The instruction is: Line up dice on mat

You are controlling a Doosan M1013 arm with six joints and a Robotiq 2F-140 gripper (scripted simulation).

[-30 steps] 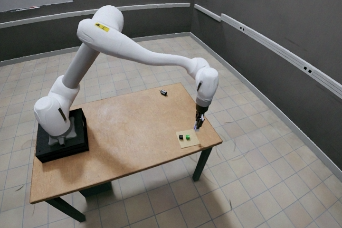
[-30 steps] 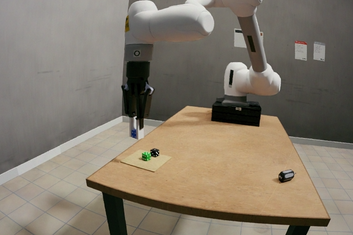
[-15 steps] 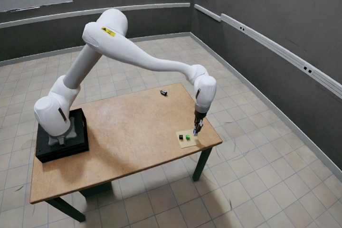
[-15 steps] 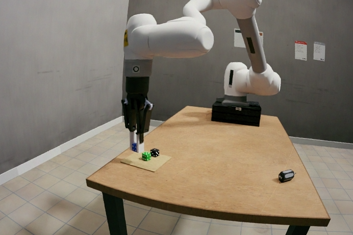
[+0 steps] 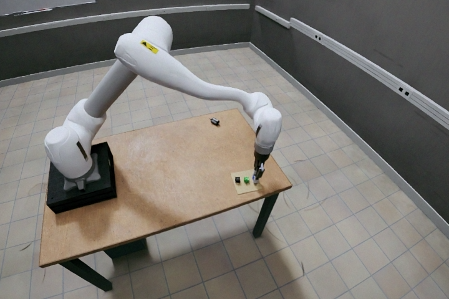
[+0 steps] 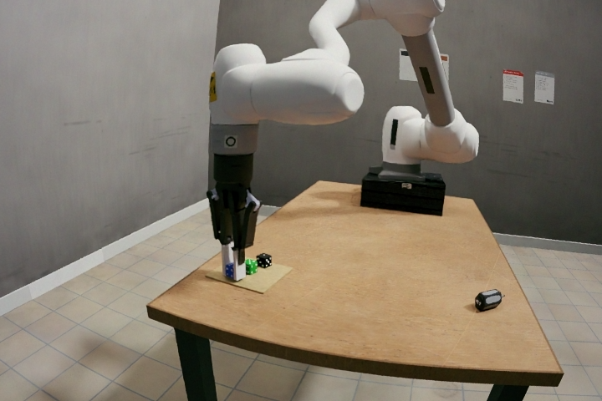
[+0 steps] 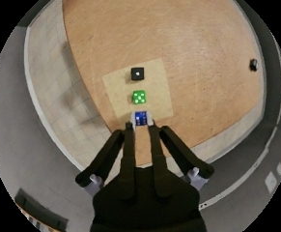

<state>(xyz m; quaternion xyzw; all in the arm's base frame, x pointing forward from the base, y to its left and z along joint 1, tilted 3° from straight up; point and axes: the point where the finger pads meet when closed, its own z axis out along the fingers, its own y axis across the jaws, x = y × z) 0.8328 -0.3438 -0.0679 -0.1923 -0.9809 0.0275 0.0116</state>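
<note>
Now: hand 20 mm above the blue die. The rest, counted from my hand: tan mat: 40 mm below, 40 mm behind, 20 mm to the left; green die: 40 mm behind, 30 mm below, 20 mm to the left; black die: 90 mm behind, 40 mm to the left, 30 mm below.
</note>
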